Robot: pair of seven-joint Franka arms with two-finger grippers.
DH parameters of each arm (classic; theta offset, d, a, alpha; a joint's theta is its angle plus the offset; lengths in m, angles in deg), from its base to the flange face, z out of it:
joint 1: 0 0.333 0 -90
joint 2: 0 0 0 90
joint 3: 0 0.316 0.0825 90
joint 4: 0 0 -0.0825 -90
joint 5: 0 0.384 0 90
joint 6: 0 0 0.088 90
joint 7: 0 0.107 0 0
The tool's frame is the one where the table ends.
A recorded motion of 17 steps. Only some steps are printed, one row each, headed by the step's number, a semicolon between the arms.
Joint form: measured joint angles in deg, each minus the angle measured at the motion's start. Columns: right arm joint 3, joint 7, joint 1, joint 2, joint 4, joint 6, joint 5; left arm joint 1, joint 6, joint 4, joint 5, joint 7, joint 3, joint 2.
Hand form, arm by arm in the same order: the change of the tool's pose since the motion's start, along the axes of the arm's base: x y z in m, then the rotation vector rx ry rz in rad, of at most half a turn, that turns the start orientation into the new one. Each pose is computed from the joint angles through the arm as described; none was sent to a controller.
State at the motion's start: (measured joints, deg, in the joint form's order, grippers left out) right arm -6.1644 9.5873 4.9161 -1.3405 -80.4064 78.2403 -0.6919; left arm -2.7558 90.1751 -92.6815 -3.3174 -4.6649 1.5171 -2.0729
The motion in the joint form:
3: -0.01 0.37 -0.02 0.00 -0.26 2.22 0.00; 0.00 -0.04 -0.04 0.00 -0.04 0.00 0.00
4: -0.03 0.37 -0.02 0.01 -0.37 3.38 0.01; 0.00 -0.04 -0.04 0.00 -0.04 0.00 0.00
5: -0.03 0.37 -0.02 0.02 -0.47 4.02 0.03; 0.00 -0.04 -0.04 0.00 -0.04 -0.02 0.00
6: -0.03 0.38 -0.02 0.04 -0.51 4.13 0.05; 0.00 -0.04 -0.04 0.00 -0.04 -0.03 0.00
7: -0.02 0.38 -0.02 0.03 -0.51 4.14 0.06; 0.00 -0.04 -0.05 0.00 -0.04 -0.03 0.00
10: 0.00 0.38 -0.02 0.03 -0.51 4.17 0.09; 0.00 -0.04 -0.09 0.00 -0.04 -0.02 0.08
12: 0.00 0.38 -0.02 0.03 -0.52 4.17 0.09; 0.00 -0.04 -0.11 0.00 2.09 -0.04 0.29
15: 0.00 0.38 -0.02 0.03 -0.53 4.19 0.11; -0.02 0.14 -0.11 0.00 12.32 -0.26 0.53
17: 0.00 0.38 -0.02 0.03 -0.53 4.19 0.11; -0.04 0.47 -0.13 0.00 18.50 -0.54 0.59
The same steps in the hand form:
3: 0.0043 -0.0003 0.0014 -0.0008 -0.0343 -0.0066; -0.0001 0.0000 -0.0004 0.0000 0.0014 0.0007
4: 0.0066 -0.0005 0.0023 -0.0011 -0.0524 -0.0067; -0.0001 0.0000 -0.0004 0.0000 0.0014 0.0007
5: 0.0079 -0.0005 0.0024 -0.0009 -0.0617 -0.0066; -0.0001 -0.0002 -0.0004 0.0000 0.0014 0.0003
6: 0.0083 -0.0005 0.0021 -0.0006 -0.0625 -0.0067; -0.0001 -0.0003 -0.0004 0.0001 0.0014 0.0001
7: 0.0082 -0.0004 0.0022 -0.0005 -0.0629 -0.0065; -0.0001 -0.0003 -0.0005 0.0001 0.0016 0.0001
10: 0.0083 -0.0001 0.0022 0.0001 -0.0634 -0.0060; 0.0003 -0.0002 -0.0016 0.0001 0.0037 0.0003
12: 0.0083 -0.0001 0.0022 0.0001 -0.0633 -0.0060; 0.0013 -0.0005 -0.0037 -0.0001 0.0055 -0.0372
15: 0.0083 -0.0001 0.0021 0.0004 -0.0634 -0.0060; 0.0028 -0.0028 -0.0057 -0.0023 -0.0039 -0.2194
17: 0.0083 -0.0001 0.0021 0.0004 -0.0634 -0.0060; 0.0036 -0.0057 -0.0060 -0.0030 -0.0145 -0.3320

